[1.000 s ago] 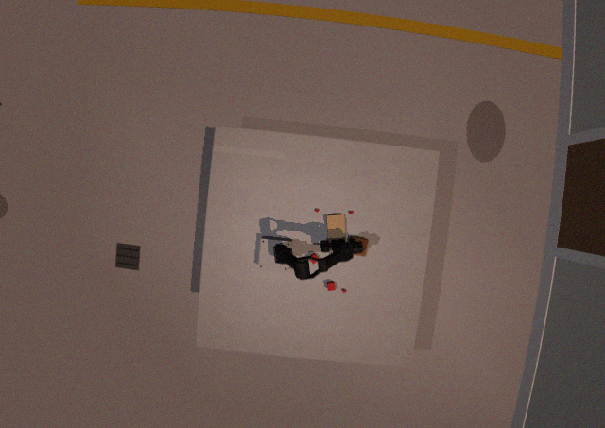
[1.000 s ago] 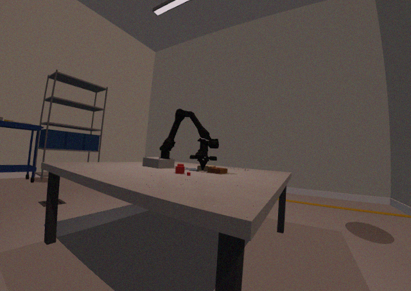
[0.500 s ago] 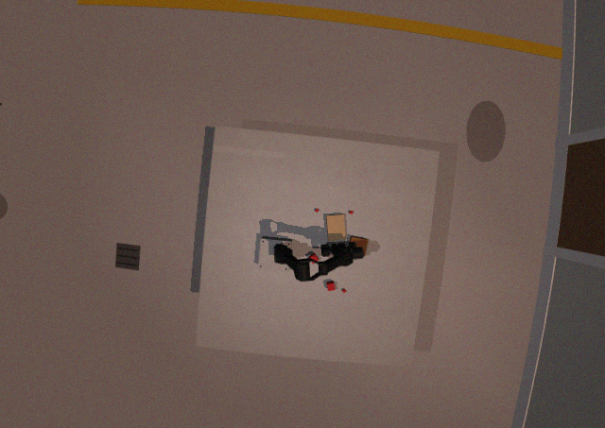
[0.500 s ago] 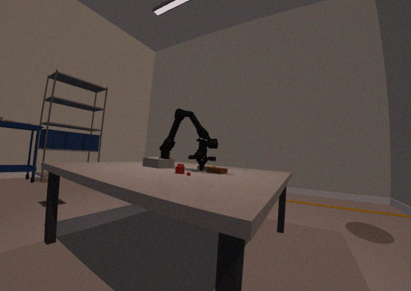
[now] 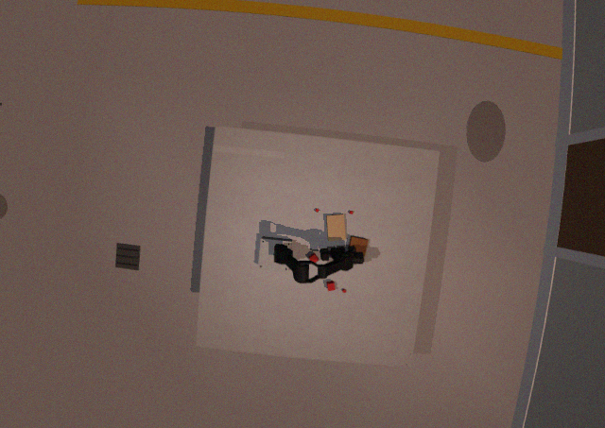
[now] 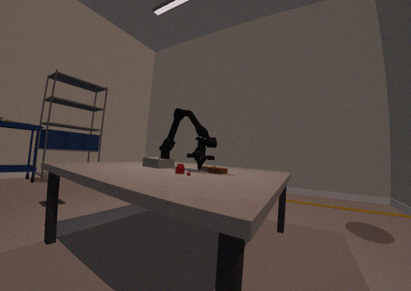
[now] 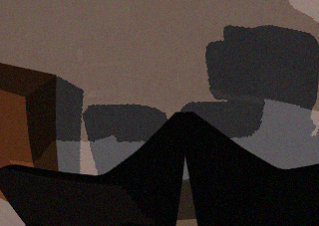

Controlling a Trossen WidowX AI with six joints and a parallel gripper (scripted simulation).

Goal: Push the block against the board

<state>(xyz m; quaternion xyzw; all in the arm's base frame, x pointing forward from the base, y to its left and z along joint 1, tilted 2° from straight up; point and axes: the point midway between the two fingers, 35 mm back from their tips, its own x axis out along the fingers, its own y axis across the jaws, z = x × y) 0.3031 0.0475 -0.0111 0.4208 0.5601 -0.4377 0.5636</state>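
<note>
The board lies 13 cm to the left of my gripper tip and 2 cm behind it. Also, from my gripper tip: square block: 12 cm ahead, 4 cm to the left.
</note>
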